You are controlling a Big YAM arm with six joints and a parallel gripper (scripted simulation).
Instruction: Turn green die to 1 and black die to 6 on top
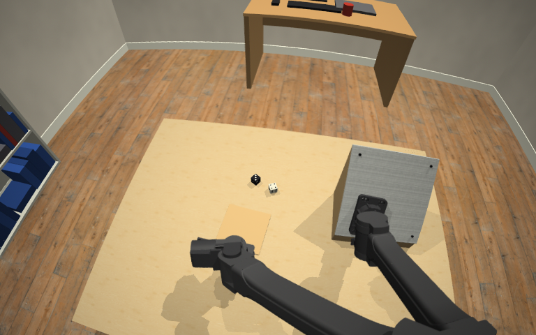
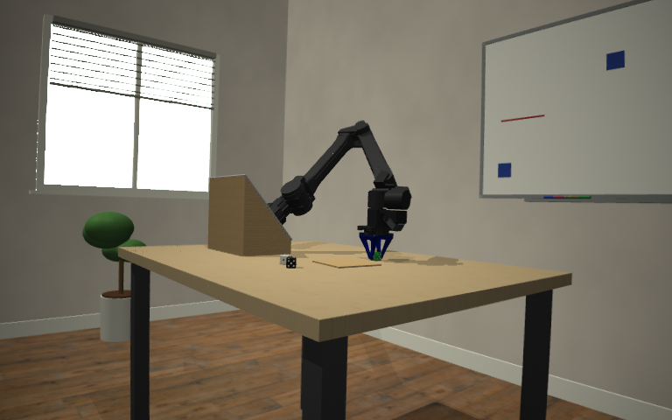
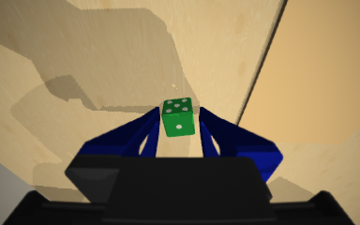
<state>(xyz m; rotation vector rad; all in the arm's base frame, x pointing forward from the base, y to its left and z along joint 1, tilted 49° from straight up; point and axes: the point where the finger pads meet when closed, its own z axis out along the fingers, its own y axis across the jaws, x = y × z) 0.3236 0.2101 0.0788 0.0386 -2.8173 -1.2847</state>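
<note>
My gripper is now right at the green die. From my hand the other things lie so: black die (310 mm to the right, 30 mm ahead); tan mat (130 mm to the right, 30 mm ahead, 10 mm below); white die (290 mm to the right, 30 mm behind).
</note>
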